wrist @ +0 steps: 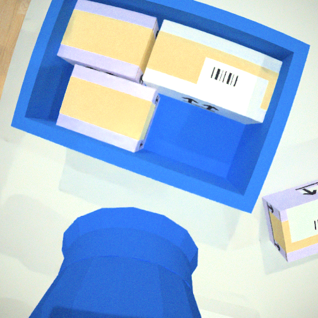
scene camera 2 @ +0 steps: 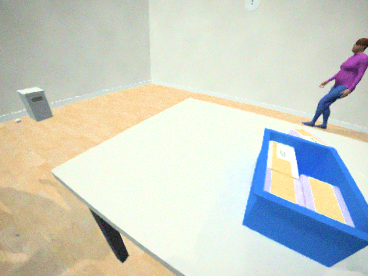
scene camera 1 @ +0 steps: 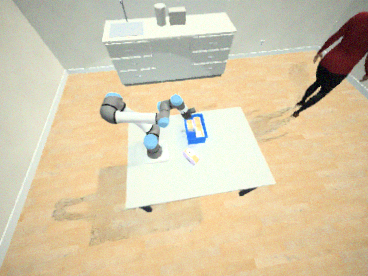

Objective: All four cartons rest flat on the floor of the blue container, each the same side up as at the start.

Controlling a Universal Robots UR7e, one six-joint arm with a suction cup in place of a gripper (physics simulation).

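Places are measured from the arm's base along level axes (x ahead, y left, z up), in millimetres.
Where they show: arm's base at its link origin: (scene camera 1: 154,152).
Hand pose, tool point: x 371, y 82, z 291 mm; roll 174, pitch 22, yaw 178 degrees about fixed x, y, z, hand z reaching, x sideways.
Each offset is from my tool point to the top centre of the thing. Level surfaces: height alone.
The blue container {84 mm ahead, 25 mm left, 209 mm down} (scene camera 1: 196,141) (scene camera 2: 300,235) (wrist: 200,186) stands on the table and holds three cartons. Two lilac-and-orange cartons, one {139 mm ahead, 95 mm left, 237 mm down} (scene camera 2: 282,187) (wrist: 107,37) and another {51 mm ahead, 84 mm left, 237 mm down} (scene camera 2: 325,197) (wrist: 105,107), lie side by side at one end. A pale carton with a barcode label {113 mm ahead, 40 mm right, 238 mm down} (scene camera 2: 282,157) (wrist: 212,72) extends from the first toward the other end; I cannot tell whether it rests flat. A fourth carton {55 mm back, 242 mm right, 252 mm down} (scene camera 1: 191,156) (scene camera 2: 307,134) (wrist: 295,222) lies on the table outside the container, partly cut off in the wrist view. My suction gripper (scene camera 1: 188,115) (wrist: 130,222) is off, holding no carton, near the container.
Beside the barcode carton, a stretch of the container's blue floor (wrist: 195,137) shows. The white table {329 mm down} (scene camera 1: 225,170) (scene camera 2: 165,170) carries the arm's base. A counter (scene camera 1: 170,57) stands behind the table. One person (scene camera 1: 345,50) shows in scene camera 1, another (scene camera 2: 347,72) in scene camera 2.
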